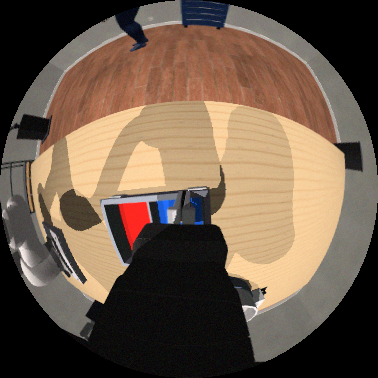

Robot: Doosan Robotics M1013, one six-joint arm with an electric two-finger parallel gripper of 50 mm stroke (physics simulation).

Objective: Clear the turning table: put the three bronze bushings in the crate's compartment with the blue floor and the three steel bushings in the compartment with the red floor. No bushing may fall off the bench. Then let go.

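Places are measured from the arm's base along level axes (x ahead, y left, z up), in metres.
Where they show: gripper, fingertip midpoint: (184, 197); arm's base, origin of the base link: (57, 253).
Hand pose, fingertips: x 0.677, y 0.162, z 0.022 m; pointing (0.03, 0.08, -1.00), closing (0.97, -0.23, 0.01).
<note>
Each offset is from my fingertips to the top centre of the thing. "pt": to the spot under its first point. Level surfaces: height alone.
The crate @[dz -0.002, dx -0.066, dy -0.058 m] (145, 195) stands on the wooden bench @[dz -0.052 m] (260, 200), with its near part hidden behind the black gripper body. Its compartment with the red floor @[pt dz -0.046, dx -0.106, dy -0.027 m] (136, 216) is on the left and the one with the blue floor @[pt dz -0.046, dx -0.046, dy -0.027 m] (164, 211) on the right. My gripper (184, 197) is shut, its grey fingers close together over the blue compartment. No bushing can be made out between the fingers. The fingers and their shadow cover part of the blue floor. No bronze or steel bushing shows clearly, and the turning table cannot be made out.
A dark panel with a light frame (65, 252) stands at the bench's left, beside a pale grey rounded object (35, 257). A partly hidden black and white object @[pt dz +0.020, dx +0.096, dy -0.298 m] (247, 297) is at the lower right. Beyond the bench are a blue cabinet (205, 13) and a person's legs (131, 29).
</note>
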